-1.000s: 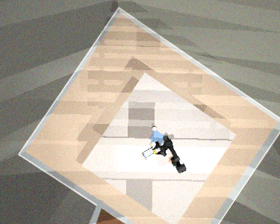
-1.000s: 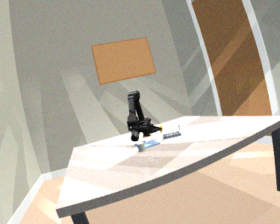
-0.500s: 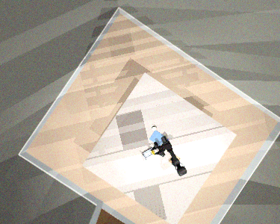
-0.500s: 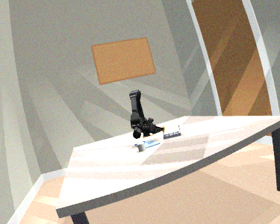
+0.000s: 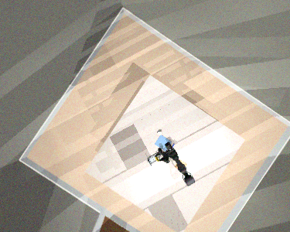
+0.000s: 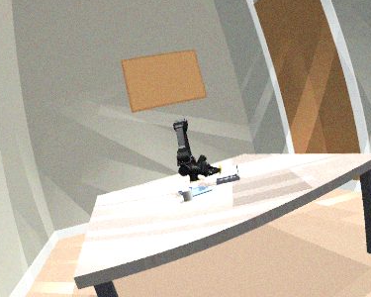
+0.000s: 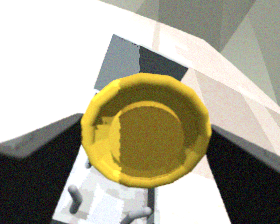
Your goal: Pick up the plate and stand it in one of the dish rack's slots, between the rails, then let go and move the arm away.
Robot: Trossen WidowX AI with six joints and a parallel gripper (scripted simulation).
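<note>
Now: gripper tip 4 cm above the grey dish rack and 2 cm to the right of it. Also, from my gripper tip: cup (22 cm to the right, 16 cm ahead, 4 cm below); then light blue mat (17 cm to the right, 6 cm below, 4 cm ahead); then yellow plate (1 cm to the right).
</note>
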